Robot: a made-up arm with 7 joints.
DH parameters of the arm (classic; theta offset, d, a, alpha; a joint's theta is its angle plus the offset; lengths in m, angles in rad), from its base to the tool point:
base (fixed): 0 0 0 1.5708
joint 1: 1.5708 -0.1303 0 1.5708
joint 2: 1.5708 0 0 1.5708
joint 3: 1.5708 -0.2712 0 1.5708
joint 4: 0 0 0 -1.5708
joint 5: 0 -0.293 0 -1.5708
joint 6: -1.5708 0 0 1.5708
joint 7: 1.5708 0 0 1.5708
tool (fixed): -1.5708 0 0 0
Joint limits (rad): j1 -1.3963..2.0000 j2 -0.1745..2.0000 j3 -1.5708..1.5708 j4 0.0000..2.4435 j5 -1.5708..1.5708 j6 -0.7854..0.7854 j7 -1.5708..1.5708
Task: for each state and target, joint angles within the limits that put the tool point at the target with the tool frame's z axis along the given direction. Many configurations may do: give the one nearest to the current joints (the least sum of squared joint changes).
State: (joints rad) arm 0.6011 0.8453 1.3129 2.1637 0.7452 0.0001 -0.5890
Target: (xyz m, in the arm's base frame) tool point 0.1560 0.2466 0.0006 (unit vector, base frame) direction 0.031 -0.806 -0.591
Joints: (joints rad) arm 0.1878 0.1639 0.6226 2.4414 0.5400 -0.2868 -0.7242
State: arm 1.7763 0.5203 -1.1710 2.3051 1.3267 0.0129 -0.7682
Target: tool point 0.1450 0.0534 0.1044 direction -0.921 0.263 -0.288
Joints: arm 1.3228 0.6337 -0.7600 2.4417 1.5708 0.7854 -1.3449
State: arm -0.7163 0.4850 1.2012 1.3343 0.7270 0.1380 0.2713
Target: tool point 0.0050 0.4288 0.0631 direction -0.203 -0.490 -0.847
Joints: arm -0.0791 0.7190 1.5708 2.0011 0.6897 0.1605 0.0440
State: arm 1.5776 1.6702 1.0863 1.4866 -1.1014 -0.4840 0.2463
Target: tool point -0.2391 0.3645 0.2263 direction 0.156 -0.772 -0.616
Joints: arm 1.4178 1.7480 0.8774 1.5467 -1.4310 -0.5104 0.9933
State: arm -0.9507 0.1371 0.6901 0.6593 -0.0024 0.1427 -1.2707
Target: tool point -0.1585 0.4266 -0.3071 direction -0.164 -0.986 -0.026
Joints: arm -1.1802 0.4077 0.6429 1.2651 -0.0190 0.0935 -0.8507
